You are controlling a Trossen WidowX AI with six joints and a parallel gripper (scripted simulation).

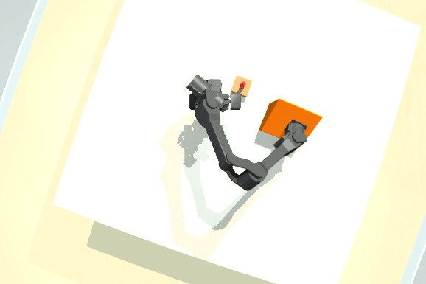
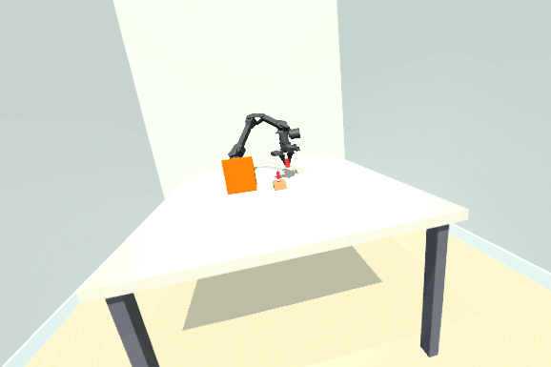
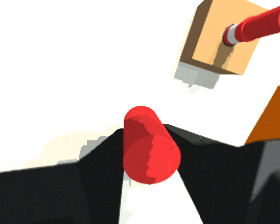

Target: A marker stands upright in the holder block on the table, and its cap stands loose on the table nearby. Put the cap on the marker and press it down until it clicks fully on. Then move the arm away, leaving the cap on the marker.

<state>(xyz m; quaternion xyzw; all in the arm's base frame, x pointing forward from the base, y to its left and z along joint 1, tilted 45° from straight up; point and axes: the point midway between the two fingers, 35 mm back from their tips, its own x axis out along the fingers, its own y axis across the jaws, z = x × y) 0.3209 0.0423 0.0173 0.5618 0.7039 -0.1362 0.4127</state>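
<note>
My gripper tip is now 7 cm past the red marker, 12 cm to the left of it and 2 cm above it. From my gripper tip the other things lie so: tan holder block: 7 cm behind, 12 cm to the right, 9 cm below; red cap: 1 cm above.
</note>
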